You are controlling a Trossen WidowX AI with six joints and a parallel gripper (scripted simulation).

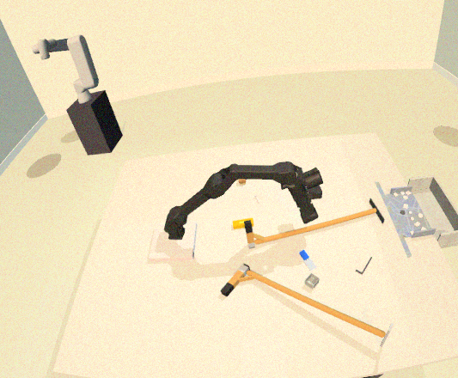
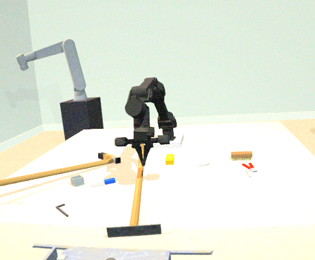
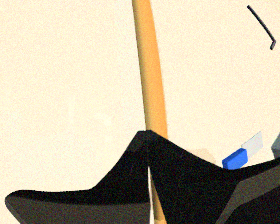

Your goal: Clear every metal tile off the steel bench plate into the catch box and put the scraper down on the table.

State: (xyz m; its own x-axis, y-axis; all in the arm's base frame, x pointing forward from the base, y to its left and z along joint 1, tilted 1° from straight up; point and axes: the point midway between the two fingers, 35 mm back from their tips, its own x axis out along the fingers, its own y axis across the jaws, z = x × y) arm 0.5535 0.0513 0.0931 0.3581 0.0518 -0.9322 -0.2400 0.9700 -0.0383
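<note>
My gripper tip is now 30 mm short of the long scraper, 10 mm to the left of it and 20 mm above it. From my gripper tip the other things lie so: yellow block: 290 mm behind, 30 mm to the left, 60 mm below; then blue marker: 20 mm behind, 170 mm to the right, 70 mm below; then small grey box: 270 mm to the right, 70 mm below.
</note>
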